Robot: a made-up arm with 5 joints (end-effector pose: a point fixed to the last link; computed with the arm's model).
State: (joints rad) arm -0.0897 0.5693 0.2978 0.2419 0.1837
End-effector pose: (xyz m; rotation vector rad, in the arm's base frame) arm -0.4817 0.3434 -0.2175 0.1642 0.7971 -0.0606
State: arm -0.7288 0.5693 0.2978 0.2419 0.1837
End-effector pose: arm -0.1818 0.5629 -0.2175 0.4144 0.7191 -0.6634
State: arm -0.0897 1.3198 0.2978 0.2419 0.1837
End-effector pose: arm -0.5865 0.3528 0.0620 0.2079 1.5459 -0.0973
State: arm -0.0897 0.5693 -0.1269 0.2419 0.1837
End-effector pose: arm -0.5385 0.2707 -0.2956 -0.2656 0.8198 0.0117
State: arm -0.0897 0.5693 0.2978 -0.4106 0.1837
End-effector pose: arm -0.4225 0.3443 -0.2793 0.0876 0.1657 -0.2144
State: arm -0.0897 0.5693 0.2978 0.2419 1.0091
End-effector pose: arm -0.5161 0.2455 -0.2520 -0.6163 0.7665 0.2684
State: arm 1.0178 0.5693 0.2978 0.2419 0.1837
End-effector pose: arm -0.5225 -0.2775 -0.2175 -0.2919 0.7983 0.9830
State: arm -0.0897 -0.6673 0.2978 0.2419 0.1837
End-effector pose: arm -0.0223 0.3021 -0.3192 0.0694 -0.4347 0.0040
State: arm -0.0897 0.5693 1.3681 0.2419 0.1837
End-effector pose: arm -0.3262 0.3141 0.0287 1.2379 0.6281 -0.2367
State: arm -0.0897 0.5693 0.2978 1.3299 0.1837
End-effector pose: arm -0.4714 0.3058 -0.0848 0.2792 1.8409 0.2378
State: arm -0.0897 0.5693 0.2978 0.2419 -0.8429
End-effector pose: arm -0.3876 0.3676 -0.1255 1.1326 0.7035 -0.4702
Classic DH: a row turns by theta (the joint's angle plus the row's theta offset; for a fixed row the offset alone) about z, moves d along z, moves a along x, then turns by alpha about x. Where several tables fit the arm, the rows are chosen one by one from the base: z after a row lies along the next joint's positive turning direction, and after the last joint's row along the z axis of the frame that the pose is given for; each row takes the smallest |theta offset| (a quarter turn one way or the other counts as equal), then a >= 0, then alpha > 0; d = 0 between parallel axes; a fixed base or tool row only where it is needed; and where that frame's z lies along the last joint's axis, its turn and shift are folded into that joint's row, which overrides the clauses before.
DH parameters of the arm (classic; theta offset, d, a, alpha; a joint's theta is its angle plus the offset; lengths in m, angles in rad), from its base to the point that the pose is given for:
joint 1: 0 0.0559 -0.2084 -1.5708
joint 2: 1.5708 0.0448 0.2598 1.5708
joint 3: 0 -0.0342 0.0901 -1.5708
joint 4: 0 0.1359 0.0079 -1.5708
joint 5: -1.5708 0.044 0.0883 1.5708
tool (fixed): -1.5708 -0.1038 0 0

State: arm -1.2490 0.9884 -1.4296 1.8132 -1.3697
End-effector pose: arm -0.1789 0.5999 -0.2579 0.2249 -1.7452 2.5885
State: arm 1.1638 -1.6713 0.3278 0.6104 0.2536
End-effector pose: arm -0.1969 0.2634 -0.0524 0.5618 -1.0189 1.2164
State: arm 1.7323 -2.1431 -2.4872 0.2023 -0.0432
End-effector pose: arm 0.2381 0.0955 0.1085 -0.0407 -0.9941 -0.9006
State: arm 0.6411 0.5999 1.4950 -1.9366 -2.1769
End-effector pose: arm -0.4413 -0.0390 0.0468 2.4977 -1.6903 0.3775
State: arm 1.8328 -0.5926 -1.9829 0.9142 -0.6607
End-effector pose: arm 0.1334 0.0184 -0.3886 -0.3396 -0.7941 0.4490
